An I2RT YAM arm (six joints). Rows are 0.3 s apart.
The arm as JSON. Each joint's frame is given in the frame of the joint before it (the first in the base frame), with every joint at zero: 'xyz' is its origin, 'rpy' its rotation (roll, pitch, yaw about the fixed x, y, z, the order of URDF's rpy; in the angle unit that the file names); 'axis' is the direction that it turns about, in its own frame. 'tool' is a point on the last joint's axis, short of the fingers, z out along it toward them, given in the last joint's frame.
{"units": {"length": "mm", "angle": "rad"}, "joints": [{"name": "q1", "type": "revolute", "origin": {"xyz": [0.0, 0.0, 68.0], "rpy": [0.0, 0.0, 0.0]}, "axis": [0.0, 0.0, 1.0]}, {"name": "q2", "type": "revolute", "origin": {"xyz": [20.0, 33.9, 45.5], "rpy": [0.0, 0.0, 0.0]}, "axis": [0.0, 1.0, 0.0]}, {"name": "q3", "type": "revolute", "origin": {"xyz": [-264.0, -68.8, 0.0], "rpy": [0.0, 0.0, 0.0]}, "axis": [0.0, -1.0, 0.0]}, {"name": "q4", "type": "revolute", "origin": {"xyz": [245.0, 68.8, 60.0], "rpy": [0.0, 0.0, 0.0]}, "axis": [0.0, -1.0, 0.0]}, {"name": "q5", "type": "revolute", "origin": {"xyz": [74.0, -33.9, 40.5], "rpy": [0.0, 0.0, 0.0]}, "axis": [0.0, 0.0, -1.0]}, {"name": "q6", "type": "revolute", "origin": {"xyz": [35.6, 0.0, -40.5], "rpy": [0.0, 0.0, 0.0]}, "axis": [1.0, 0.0, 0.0]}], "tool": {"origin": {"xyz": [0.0, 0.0, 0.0], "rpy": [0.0, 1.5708, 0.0]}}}
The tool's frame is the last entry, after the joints.
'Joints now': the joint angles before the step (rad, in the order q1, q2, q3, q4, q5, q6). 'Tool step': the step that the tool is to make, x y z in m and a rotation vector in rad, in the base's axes. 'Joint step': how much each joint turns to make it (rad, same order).
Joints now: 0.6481, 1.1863, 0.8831, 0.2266, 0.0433, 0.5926
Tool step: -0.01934, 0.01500, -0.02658, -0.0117, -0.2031, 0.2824
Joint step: 0.0567, 0.0053, -0.1658, 0.3132, -0.2253, -0.1373
